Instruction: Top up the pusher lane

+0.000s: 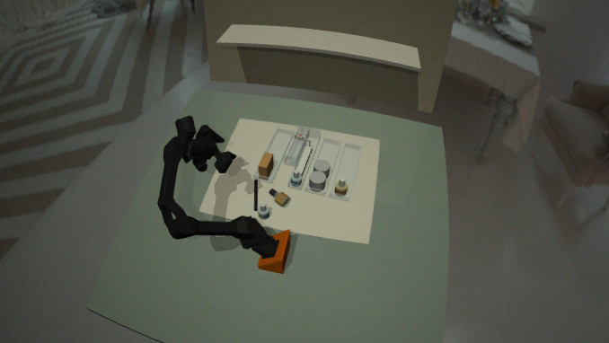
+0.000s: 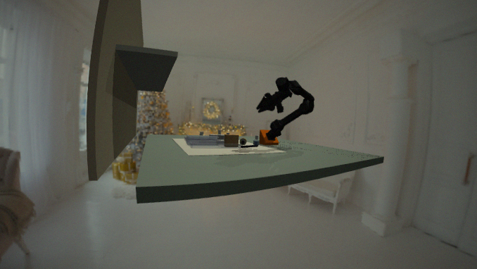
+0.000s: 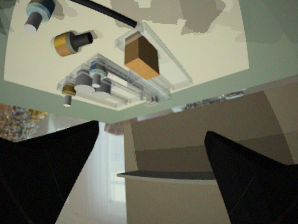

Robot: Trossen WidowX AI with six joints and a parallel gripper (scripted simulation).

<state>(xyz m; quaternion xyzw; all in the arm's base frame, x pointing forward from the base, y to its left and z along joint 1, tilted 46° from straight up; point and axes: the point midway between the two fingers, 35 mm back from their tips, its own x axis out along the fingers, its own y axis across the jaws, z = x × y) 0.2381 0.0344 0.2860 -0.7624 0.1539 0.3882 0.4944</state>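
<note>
Right now the thin black rod is 10 mm behind my gripper tip, 80 mm to the right of it and 210 mm below it. The rest, counted from my gripper tip: sprung lane 230 mm ahead, 200 mm to the right, 200 mm below.
</note>
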